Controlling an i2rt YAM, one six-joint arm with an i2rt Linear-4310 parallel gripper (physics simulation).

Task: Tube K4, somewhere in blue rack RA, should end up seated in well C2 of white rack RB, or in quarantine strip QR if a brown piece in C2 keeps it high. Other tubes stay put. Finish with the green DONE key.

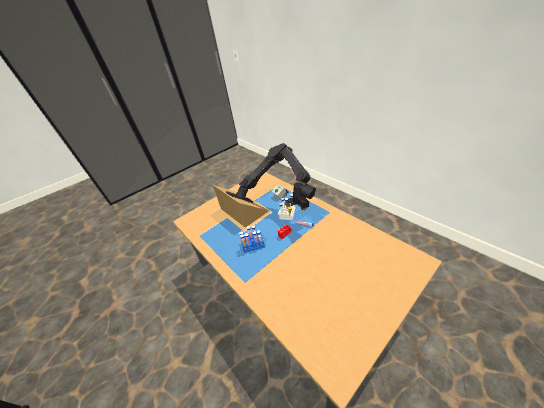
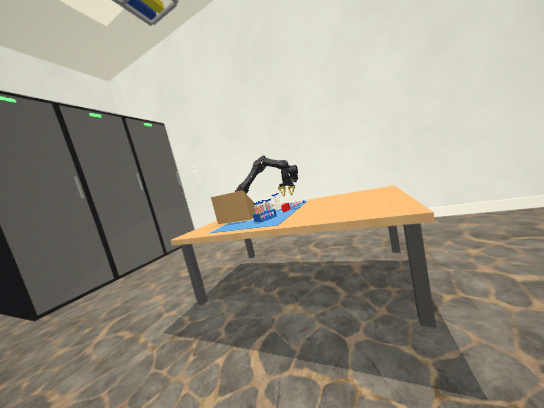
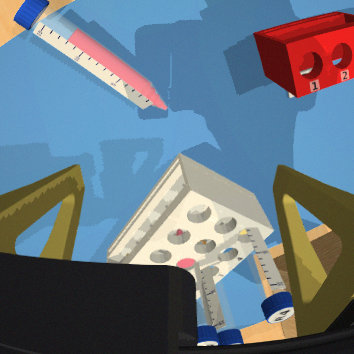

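Pixels of known places: gripper, fingertip midpoint: (image 1: 296, 213) (image 2: 288, 195) (image 3: 178, 175); arm's base at its link origin: (image 1: 239, 197) (image 2: 237, 202).
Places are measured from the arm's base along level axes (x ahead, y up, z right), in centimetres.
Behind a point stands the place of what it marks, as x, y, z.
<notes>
Tube K4 (image 1: 305, 224) @[40.5, -11.1, -22.1] (image 2: 298, 203) @[40.9, -11.3, -22.5] (image 3: 115, 65) @[38.9, -10.9, -21.7], pink-filled and blue-capped, lies on its side on the mat; its cap label is turned away. My gripper (image 1: 297, 208) @[34.7, -3.8, -19.9] (image 2: 287, 194) @[34.7, -3.8, -19.9] (image 3: 178, 175) @[34.7, -3.8, -19.9] is open and empty above white rack RB (image 1: 286, 215) @[27.4, -9.3, -17.6] (image 3: 220, 192) @[27.9, -9.7, -17.6]. RB holds several blue-capped tubes, one marked R4 (image 3: 278, 307) @[25.4, -0.6, -16.6]. Small reddish and brownish spots show in two wells; I cannot tell which is C2. Red quarantine strip QR (image 1: 284, 231) @[38.3, -8.3, -7.1] (image 2: 285, 207) @[38.3, -9.9, -4.5] (image 3: 280, 62) @[36.6, -9.3, -12.0] stands apart from RB. Blue rack RA (image 1: 253, 247) @[33.3, -11.4, 12.9] (image 2: 265, 216) holds several tubes. The green DONE key (image 1: 277, 190) @[5.2, -6.0, -27.7] is on a light box.
A brown upright panel (image 1: 245, 212) @[14.0, -1.4, 4.4] (image 2: 232, 207) @[1.9, -2.2, 8.6] stands between the arm's base and rack RA. The blue mat (image 1: 250, 268) @[43.5, -12.9, 21.9] lies on the wooden table (image 1: 345, 280) @[81.6, -13.3, -11.1] (image 2: 360, 202) @[86.7, -13.2, -5.6]. The light box is behind RB, near the arm.
</notes>
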